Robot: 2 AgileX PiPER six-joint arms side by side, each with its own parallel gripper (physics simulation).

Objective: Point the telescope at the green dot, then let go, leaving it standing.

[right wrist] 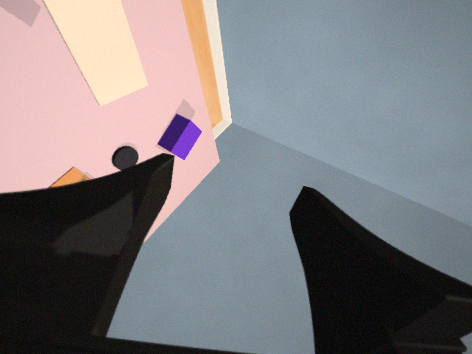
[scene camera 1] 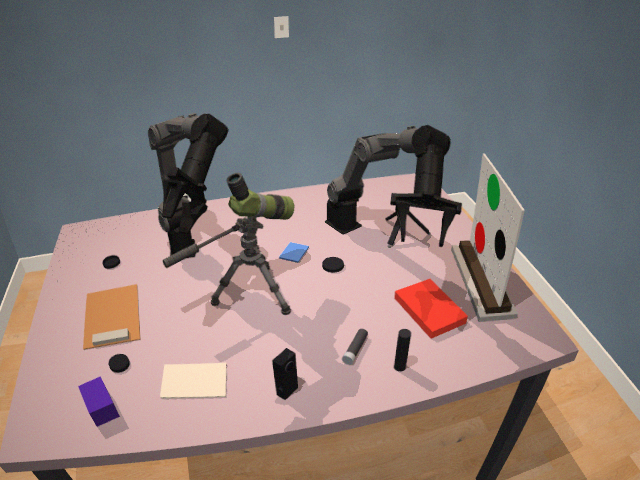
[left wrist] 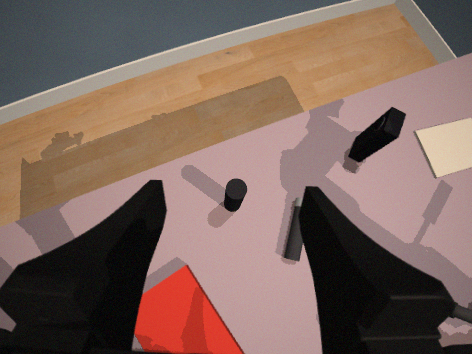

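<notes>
The green telescope (scene camera 1: 261, 204) stands upright on its grey tripod (scene camera 1: 250, 248), its barrel toward the right and its eyepiece tilted up. Its pan handle (scene camera 1: 180, 255) reaches down to the left. The green dot (scene camera 1: 493, 192) is at the top of the white board (scene camera 1: 484, 222) on the right. My right gripper (scene camera 1: 179, 219) (right wrist: 237, 186) is open and empty, behind and left of the telescope, apart from it in the picture. My left gripper (scene camera 1: 417, 244) (left wrist: 233, 198) is open and empty, pointing down above the table between telescope and board.
A red box (scene camera 1: 430, 305) (left wrist: 185, 320), a black cylinder (scene camera 1: 402, 350), a flashlight (scene camera 1: 355, 346) and a black box (scene camera 1: 285, 374) (left wrist: 378, 134) are at the front. A clipboard (scene camera 1: 111, 310), a purple block (scene camera 1: 98, 400) (right wrist: 181, 137) and a cream pad (scene camera 1: 193, 380) lie left.
</notes>
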